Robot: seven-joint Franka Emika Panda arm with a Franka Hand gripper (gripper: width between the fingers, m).
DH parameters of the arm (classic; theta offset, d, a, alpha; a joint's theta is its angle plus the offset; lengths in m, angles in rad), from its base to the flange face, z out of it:
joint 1: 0 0.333 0 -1.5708
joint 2: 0 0 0 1.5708
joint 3: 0 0.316 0.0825 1.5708
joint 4: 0 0 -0.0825 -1.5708
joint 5: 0 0.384 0 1.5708
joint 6: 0 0 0.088 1.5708
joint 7: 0 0.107 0 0
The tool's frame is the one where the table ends.
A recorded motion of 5 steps. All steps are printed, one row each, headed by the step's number.
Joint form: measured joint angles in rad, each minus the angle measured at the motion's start. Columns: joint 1, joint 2, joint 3, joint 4, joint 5, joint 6, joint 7.
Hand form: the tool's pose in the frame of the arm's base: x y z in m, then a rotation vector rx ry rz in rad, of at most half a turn. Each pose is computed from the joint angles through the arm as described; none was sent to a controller.
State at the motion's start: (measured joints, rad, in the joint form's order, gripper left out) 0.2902 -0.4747 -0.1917 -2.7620 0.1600 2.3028 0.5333
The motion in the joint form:
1: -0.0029 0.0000 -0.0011 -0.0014 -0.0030 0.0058 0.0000
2: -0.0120 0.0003 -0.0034 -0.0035 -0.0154 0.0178 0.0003
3: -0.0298 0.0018 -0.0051 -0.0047 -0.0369 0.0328 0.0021
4: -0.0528 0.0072 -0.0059 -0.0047 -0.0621 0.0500 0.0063
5: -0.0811 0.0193 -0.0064 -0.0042 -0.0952 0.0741 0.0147
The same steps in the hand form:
1: 0.3603 0.0431 0.3537 -2.8439 0.7622 0.0854
2: 0.3614 0.0386 0.3536 -2.8476 0.7699 0.0662
3: 0.3634 0.0310 0.3538 -2.8556 0.7844 0.0386
4: 0.3659 0.0217 0.3533 -2.8653 0.8063 0.0095
5: 0.3692 0.0105 0.3513 -2.8791 0.8362 -0.0242

